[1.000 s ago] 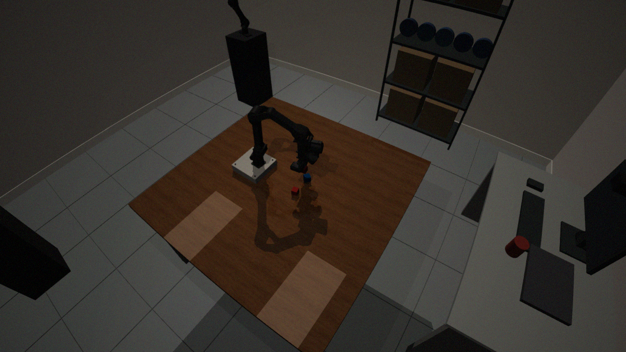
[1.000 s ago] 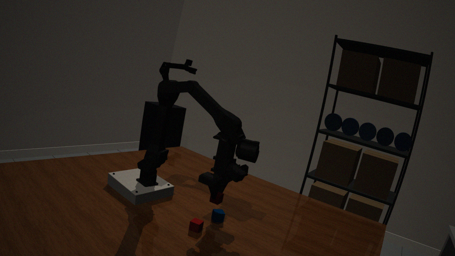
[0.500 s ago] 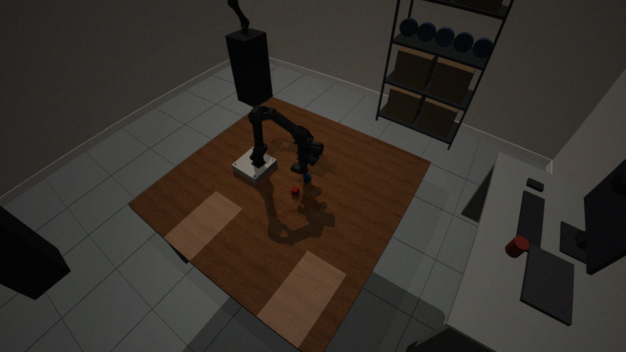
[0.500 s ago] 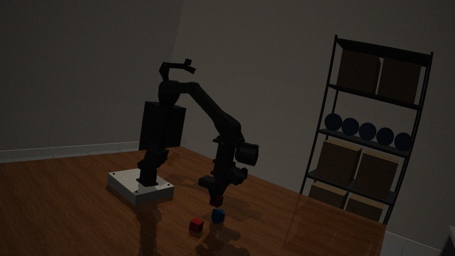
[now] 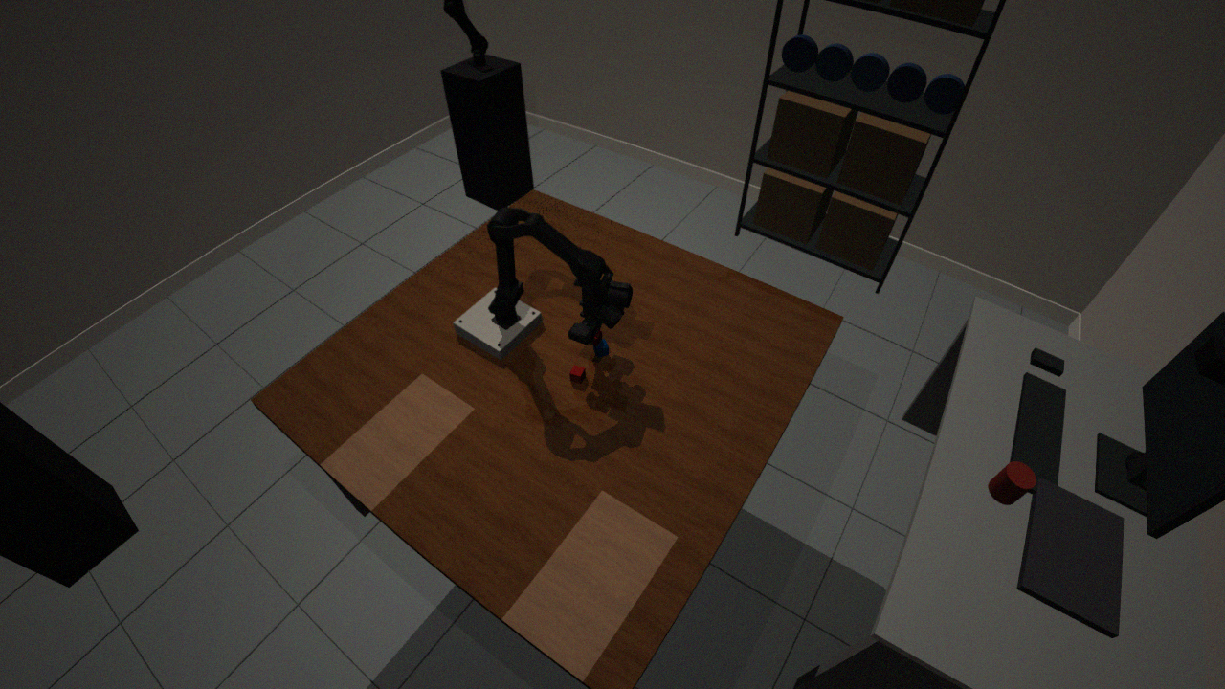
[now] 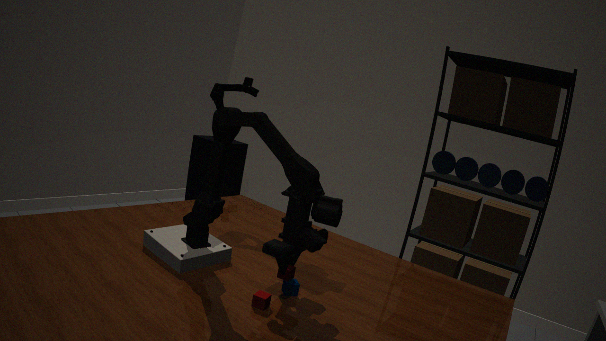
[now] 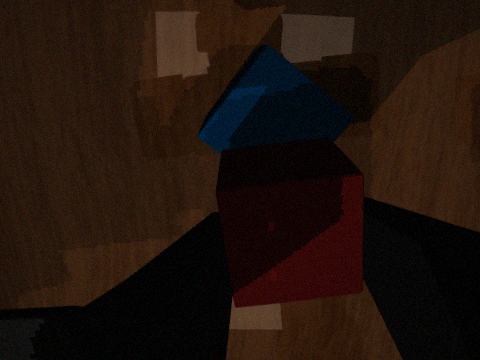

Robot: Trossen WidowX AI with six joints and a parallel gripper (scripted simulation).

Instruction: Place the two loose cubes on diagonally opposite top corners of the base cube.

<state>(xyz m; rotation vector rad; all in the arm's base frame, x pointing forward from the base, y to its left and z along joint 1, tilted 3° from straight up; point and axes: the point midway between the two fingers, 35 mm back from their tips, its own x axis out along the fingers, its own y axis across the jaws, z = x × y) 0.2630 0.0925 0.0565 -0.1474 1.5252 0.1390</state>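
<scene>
The blue cube is 40 mm below my gripper tip and 20 mm ahead of it.
</scene>
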